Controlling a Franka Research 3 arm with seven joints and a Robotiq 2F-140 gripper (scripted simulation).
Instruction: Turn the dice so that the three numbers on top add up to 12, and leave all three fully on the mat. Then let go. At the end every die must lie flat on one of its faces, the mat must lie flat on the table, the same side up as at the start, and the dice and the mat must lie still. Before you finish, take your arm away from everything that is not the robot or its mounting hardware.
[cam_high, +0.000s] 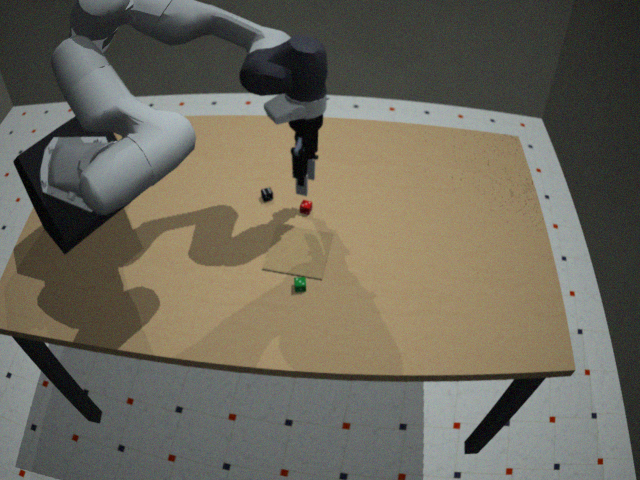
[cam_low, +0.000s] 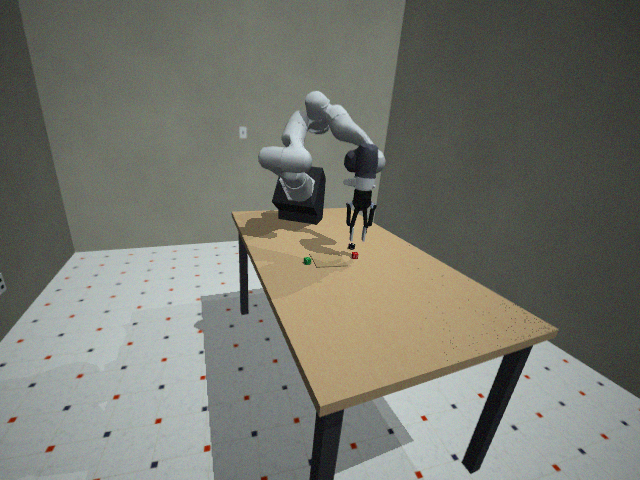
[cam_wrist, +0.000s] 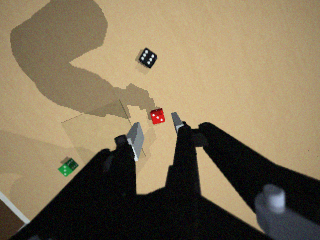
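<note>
Right now my hand is 110 mm above the red die. From my hand the other things lie so: tan mat 120 mm to the right, 120 mm below, 60 mm behind; then black die 110 mm below, 80 mm to the left, 80 mm behind; then green die 220 mm to the right, 110 mm below, 90 mm behind.
</note>
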